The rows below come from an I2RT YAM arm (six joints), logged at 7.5 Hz.
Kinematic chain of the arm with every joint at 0, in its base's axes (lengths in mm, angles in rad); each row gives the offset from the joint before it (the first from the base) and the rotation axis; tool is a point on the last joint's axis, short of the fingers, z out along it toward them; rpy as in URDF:
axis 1: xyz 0 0 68 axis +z
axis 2: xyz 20 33.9 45.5 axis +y
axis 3: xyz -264 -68.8 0 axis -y
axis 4: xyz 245 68.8 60 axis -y
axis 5: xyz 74 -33.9 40.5 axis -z
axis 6: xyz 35.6 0 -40.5 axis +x
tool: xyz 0 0 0 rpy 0 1.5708 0
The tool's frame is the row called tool.
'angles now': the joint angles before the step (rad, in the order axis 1, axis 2, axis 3, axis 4, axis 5, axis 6). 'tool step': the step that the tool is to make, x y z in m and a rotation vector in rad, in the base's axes. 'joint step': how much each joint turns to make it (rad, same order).
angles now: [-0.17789, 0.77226, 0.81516, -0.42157, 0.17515, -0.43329]
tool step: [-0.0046, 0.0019, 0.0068, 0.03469, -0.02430, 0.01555]
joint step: [0.00041, -0.01573, 0.01975, -0.02262, -0.02809, 0.03070]
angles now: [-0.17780, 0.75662, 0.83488, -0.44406, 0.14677, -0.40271]
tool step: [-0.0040, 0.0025, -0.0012, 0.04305, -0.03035, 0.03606]
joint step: [-0.00023, -0.02580, -0.01740, 0.00994, -0.05067, 0.03230]
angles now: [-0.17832, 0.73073, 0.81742, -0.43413, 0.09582, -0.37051]
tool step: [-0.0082, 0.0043, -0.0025, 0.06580, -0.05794, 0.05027]
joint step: [0.00188, -0.05324, -0.03688, 0.02571, -0.06989, 0.05560]
